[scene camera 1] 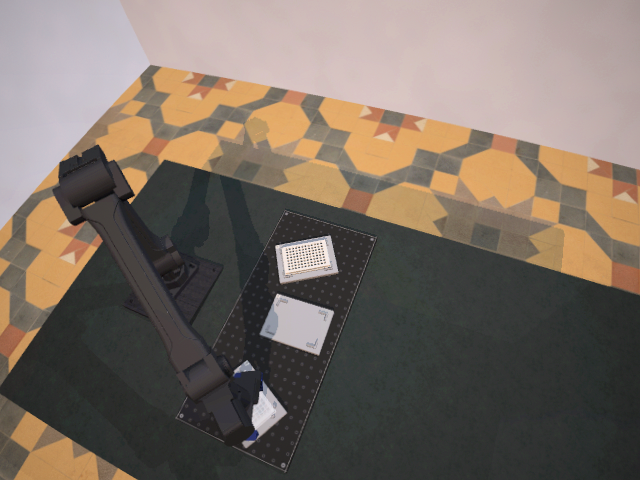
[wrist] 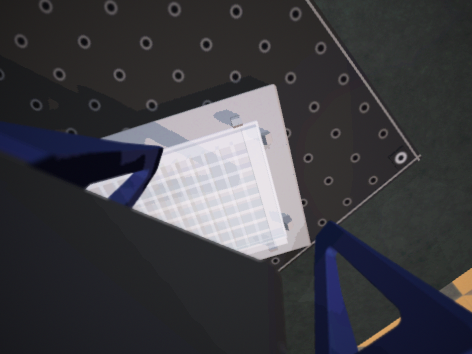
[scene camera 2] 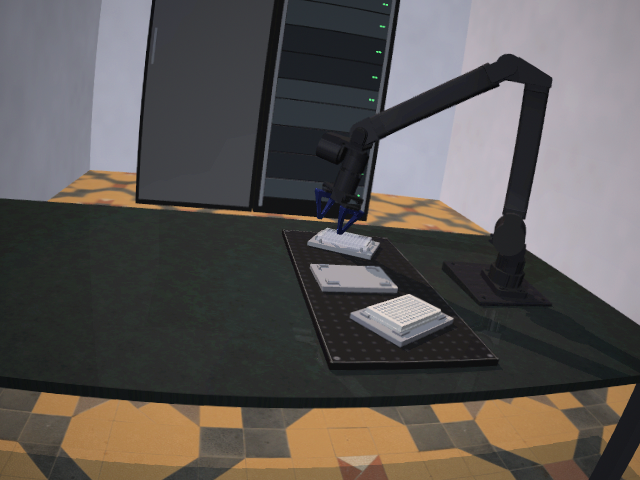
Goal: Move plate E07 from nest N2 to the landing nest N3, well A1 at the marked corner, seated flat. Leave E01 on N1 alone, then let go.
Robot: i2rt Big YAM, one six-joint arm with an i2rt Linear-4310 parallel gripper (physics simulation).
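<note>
A clear white plate (scene camera 1: 264,408) (scene camera 2: 351,240) (wrist: 210,185) lies on the nest (scene camera 1: 278,413) (scene camera 2: 366,253) (wrist: 281,172) at the board end farthest from scene camera 2; its label does not show. An empty nest (scene camera 1: 297,325) (scene camera 2: 354,279) with corner brackets is in the middle. The cream plate E01 (scene camera 1: 306,257) (scene camera 2: 405,311) sits on the nest (scene camera 1: 297,277) (scene camera 2: 403,338) at the other end. My gripper (scene camera 1: 256,408) (scene camera 2: 330,224) (wrist: 244,195) is open and empty above the clear plate. In the wrist view one finger overlaps the plate and the other is beyond the nest's corner. The arm hides part of the plate.
All three nests stand on a black perforated board (scene camera 1: 305,392) (scene camera 2: 413,353) (wrist: 335,185), on a dark green table (scene camera 1: 465,361) (scene camera 2: 155,310). The arm's base (scene camera 1: 199,289) (scene camera 2: 496,286) is beside the board. A dark cabinet rack (scene camera 2: 206,103) stands behind the table.
</note>
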